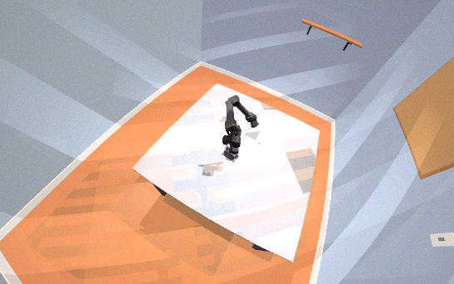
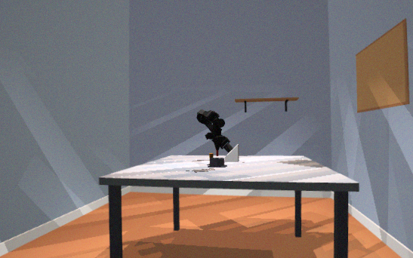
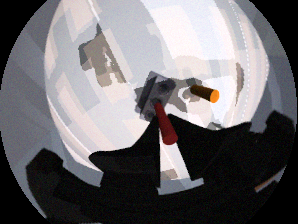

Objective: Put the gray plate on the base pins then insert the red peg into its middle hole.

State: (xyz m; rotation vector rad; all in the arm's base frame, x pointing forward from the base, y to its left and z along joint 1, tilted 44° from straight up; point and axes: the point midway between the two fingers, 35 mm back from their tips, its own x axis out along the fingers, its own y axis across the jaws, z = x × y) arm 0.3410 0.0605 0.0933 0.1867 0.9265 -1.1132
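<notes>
The red peg lies right at my gripper tip. Round my gripper tip: base (100 mm below); gray plate (70 mm below); orange peg (100 mm behind, 70 mm to the right, 70 mm below).
</notes>
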